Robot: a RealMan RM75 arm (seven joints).
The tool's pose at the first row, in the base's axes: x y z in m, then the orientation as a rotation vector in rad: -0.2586 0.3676 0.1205 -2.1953 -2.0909 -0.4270
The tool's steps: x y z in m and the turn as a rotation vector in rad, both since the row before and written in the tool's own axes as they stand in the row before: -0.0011 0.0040 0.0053 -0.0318 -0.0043 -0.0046; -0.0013 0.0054 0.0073 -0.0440 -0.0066 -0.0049; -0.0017 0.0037 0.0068 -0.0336 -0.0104 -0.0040; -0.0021 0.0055 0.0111 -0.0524 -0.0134 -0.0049; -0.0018 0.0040 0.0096 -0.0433 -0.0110 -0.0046; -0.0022 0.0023 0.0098 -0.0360 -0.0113 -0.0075; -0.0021 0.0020 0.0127 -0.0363 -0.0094 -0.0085
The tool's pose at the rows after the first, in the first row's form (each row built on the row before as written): -0.2539 0.3676 0.1157 -2.2110 -2.1062 -0.4595; -0.2473 0.3677 0.1093 -2.2342 -2.1256 -0.5044; -0.2422 0.3674 0.1032 2.2340 2.1227 0.5288; -0.2341 0.3674 0.0936 2.1981 2.0823 0.5608; -0.2274 0.3672 0.0854 2.1676 2.0494 0.5863; -0.2219 0.3667 0.0767 2.1376 2.0244 0.6039; -0.2153 0.3667 0.0655 2.1065 2.0010 0.6233
